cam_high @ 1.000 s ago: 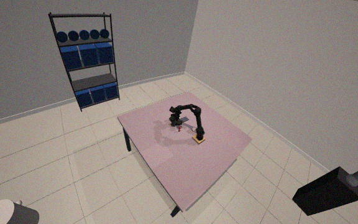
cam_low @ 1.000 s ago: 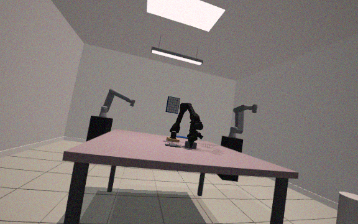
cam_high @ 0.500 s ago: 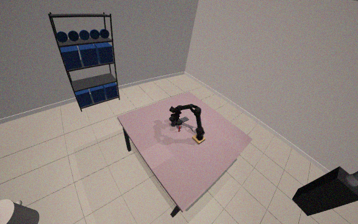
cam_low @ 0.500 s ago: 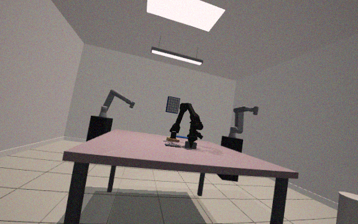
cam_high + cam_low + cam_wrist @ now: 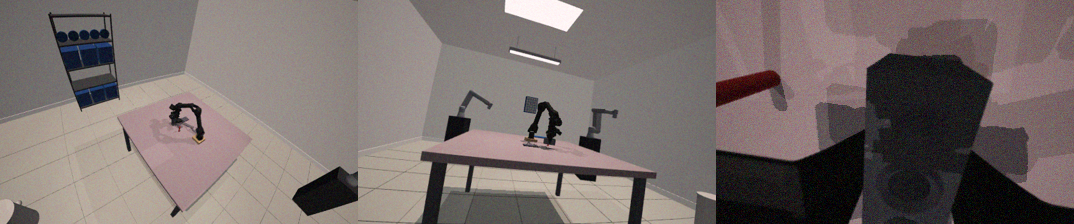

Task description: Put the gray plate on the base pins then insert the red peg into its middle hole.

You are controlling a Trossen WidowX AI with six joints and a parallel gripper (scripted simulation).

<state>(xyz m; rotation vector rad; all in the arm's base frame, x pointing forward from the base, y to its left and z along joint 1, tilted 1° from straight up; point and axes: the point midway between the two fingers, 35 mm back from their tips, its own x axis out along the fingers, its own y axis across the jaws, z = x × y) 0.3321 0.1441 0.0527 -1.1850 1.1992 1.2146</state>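
Now: gripper tip 13 cm past the red peg and 1 cm to the right of it. Also, from my gripper tip: gray plate (3 cm above).
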